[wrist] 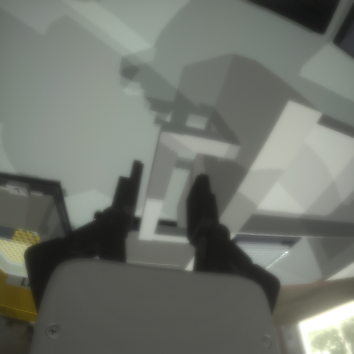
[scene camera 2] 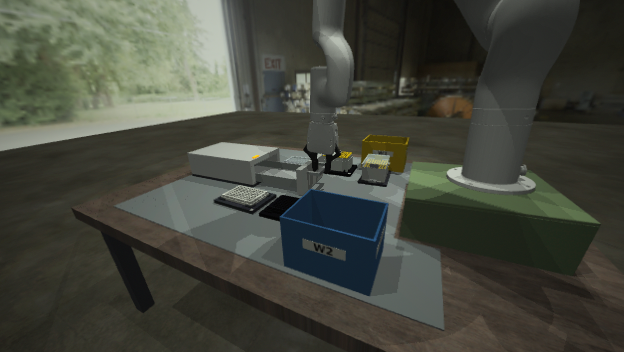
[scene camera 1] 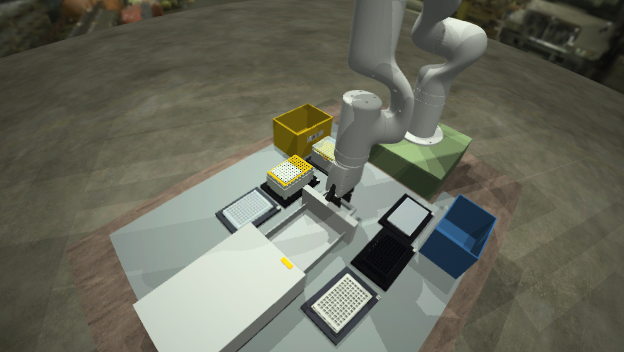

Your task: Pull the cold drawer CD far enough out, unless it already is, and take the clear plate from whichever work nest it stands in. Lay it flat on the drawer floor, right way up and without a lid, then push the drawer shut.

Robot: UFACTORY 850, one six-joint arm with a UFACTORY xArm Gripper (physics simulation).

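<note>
The cold drawer (scene camera 1: 307, 235) (scene camera 2: 278, 172) stands pulled out of its white housing (scene camera 1: 220, 295) (scene camera 2: 225, 157); its visible floor is bare. My gripper (scene camera 1: 341, 196) (scene camera 2: 321, 166) (wrist: 166, 180) is open, pointing down at the drawer's front. In the wrist view its fingers stand apart on either side of the handle bar (wrist: 151, 215), with nothing gripped; contact cannot be told. The clear plate (scene camera 1: 250, 209) (scene camera 2: 298, 160) (wrist: 265, 252), pale and translucent with many wells, lies in a dark nest beside the drawer, on the far side in scene camera 2.
A yellow-and-white tip rack (scene camera 1: 290, 172) and a second rack (scene camera 1: 324, 149) stand near the yellow bin (scene camera 1: 302, 132). Across the drawer are a white plate (scene camera 1: 342, 302), a black plate (scene camera 1: 385, 252), a flat pale piece (scene camera 1: 409, 217) and the blue bin W2 (scene camera 1: 457, 237) (scene camera 2: 332, 245).
</note>
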